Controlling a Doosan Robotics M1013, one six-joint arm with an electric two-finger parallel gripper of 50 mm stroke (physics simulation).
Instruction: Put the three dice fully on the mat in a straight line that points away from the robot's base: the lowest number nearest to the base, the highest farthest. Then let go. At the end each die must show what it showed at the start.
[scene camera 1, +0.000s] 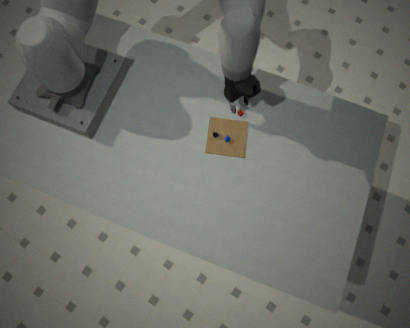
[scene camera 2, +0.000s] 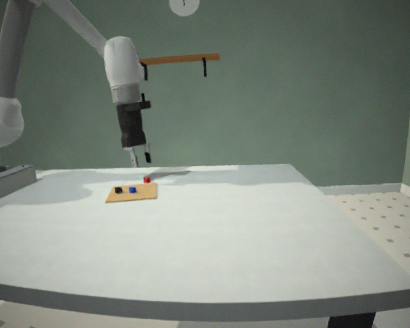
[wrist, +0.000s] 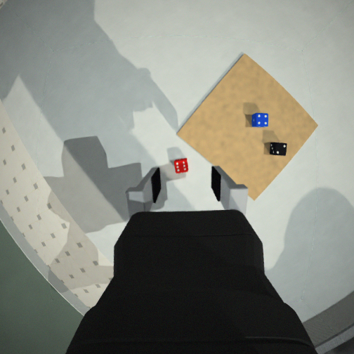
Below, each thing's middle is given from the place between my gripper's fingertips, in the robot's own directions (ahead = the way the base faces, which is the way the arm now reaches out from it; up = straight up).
The tan mat (scene camera 1: 236, 130) is 100 mm to the right of my hand, 60 mm below it and 10 mm behind it.
